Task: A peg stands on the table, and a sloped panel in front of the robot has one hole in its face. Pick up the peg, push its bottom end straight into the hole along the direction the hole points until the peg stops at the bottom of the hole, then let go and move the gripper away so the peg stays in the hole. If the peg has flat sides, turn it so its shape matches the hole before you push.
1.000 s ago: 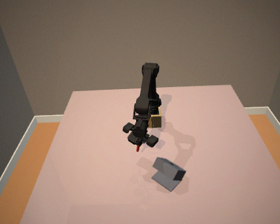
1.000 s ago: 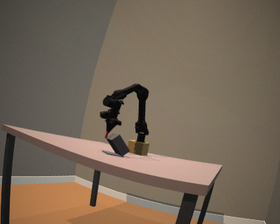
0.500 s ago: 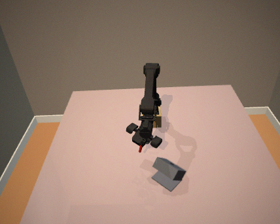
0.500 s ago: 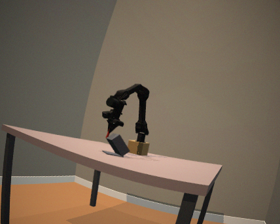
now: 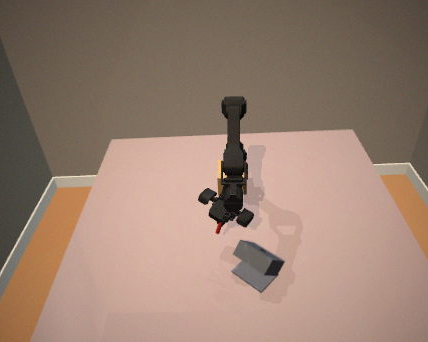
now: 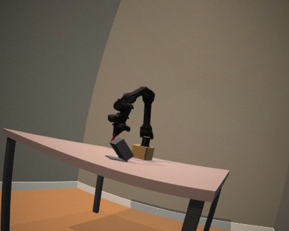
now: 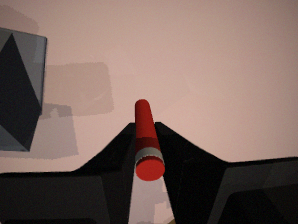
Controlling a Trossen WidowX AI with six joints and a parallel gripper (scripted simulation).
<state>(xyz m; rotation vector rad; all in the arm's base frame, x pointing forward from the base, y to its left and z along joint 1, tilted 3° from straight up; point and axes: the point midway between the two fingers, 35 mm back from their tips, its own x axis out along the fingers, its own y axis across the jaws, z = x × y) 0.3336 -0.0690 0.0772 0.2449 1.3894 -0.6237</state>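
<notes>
My gripper tip is 12 cm to the right of the sloped panel, 11 cm short of it and 6 cm above it. From my gripper tip the other things lie so: flat foot plate: 12 cm below, 12 cm ahead, 11 cm to the left; red peg: 2 cm above.
</notes>
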